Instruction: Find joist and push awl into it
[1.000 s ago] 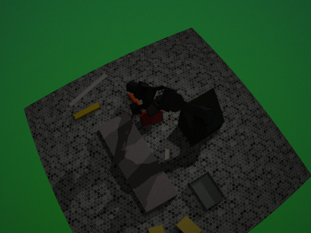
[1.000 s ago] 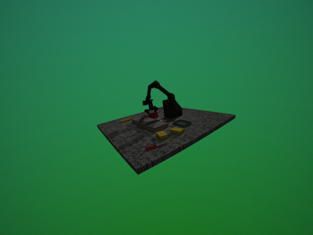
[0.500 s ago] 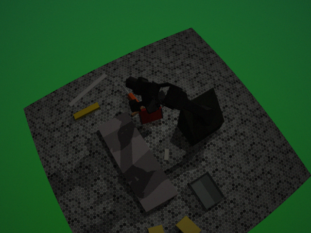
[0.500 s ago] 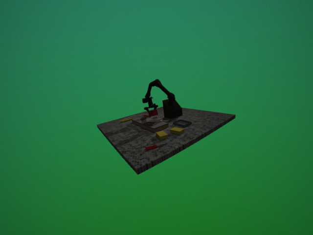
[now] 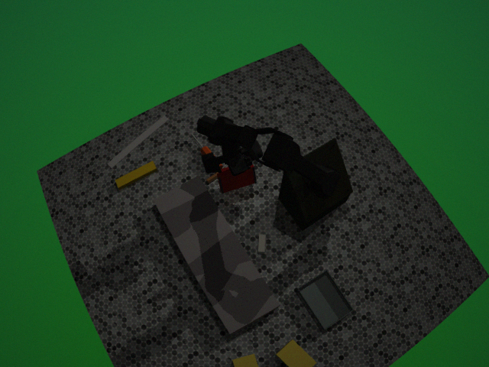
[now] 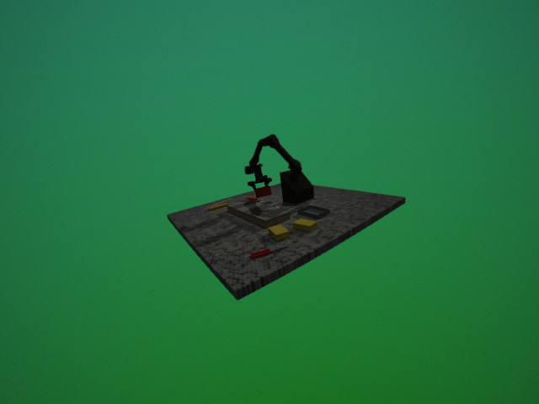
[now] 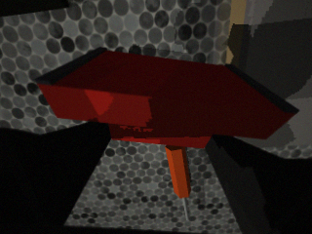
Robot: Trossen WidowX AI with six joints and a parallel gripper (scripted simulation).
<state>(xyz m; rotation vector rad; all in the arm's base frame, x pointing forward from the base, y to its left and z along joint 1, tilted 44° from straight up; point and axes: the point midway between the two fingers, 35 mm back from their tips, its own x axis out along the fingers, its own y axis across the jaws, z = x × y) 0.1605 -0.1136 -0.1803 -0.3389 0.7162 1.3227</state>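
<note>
My gripper tip is now 20 mm short of the red stud finder. The rest, counted from my gripper tip: awl 70 mm below, 50 mm to the right; orange-handled tool 180 mm to the right, 70 mm below, 20 mm ahead; small white block 240 mm to the left, 70 mm below, 60 mm ahead.
</note>
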